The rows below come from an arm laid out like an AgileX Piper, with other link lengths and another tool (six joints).
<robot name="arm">
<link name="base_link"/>
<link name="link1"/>
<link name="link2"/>
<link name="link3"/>
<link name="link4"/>
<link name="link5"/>
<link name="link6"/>
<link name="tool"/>
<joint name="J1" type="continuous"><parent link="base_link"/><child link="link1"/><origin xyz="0 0 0.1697" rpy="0 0 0"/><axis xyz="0 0 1"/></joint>
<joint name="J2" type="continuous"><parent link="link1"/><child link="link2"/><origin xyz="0 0 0" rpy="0 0 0"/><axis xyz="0 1 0"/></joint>
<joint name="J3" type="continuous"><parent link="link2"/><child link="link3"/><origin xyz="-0.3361 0 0.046" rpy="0 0 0"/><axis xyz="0 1 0"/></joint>
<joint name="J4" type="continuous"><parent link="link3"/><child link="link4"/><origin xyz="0.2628 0 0.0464" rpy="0 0 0"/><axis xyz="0.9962 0 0.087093"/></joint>
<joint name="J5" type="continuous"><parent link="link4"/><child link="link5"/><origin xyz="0 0 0" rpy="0 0 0"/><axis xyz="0 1 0"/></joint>
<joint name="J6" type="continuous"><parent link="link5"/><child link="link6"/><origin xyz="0.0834 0 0.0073" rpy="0 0 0"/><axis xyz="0.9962 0 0.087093"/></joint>
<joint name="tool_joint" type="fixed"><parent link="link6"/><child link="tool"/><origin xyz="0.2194 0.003 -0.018" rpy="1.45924 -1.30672 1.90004"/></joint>
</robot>
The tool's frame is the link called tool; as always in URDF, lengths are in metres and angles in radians. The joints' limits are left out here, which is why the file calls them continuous.
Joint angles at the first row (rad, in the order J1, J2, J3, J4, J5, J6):
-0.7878 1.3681 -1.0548 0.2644 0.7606 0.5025
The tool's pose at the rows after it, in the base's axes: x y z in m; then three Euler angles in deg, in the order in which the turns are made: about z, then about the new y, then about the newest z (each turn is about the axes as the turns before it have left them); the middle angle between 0 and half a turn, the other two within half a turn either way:
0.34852 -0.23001 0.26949 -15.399 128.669 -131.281
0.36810 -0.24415 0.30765 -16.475 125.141 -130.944
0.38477 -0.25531 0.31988 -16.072 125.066 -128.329
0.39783 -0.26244 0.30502 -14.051 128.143 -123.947
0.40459 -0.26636 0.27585 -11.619 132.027 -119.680
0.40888 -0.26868 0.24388 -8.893 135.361 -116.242
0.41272 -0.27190 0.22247 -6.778 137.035 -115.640
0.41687 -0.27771 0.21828 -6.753 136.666 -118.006
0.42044 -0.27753 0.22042 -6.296 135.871 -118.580
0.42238 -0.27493 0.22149 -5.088 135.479 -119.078
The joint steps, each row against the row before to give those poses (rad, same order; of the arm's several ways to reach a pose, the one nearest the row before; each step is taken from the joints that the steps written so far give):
0.0000 -0.0165 -0.1132 0.0158 0.0201 0.0198
0.0000 0.0327 -0.1277 0.0041 0.0361 0.0446
0.0000 0.0678 -0.1128 0.0005 0.0537 0.0487
0.0000 0.0909 -0.0833 0.0016 0.0636 0.0390
0.0000 0.0801 -0.0322 0.0000 0.0366 0.0205
0.0000 0.0690 -0.0044 0.0046 0.0093 -0.0045
0.0000 0.0468 0.0000 0.0071 -0.0101 -0.0391
0.0000 0.0136 0.0000 0.0044 -0.0263 -0.0457
0.0000 -0.0001 0.0000 0.0154 -0.0097 -0.0241
0.0000 0.0000 0.0000 0.0170 0.0000 -0.0354

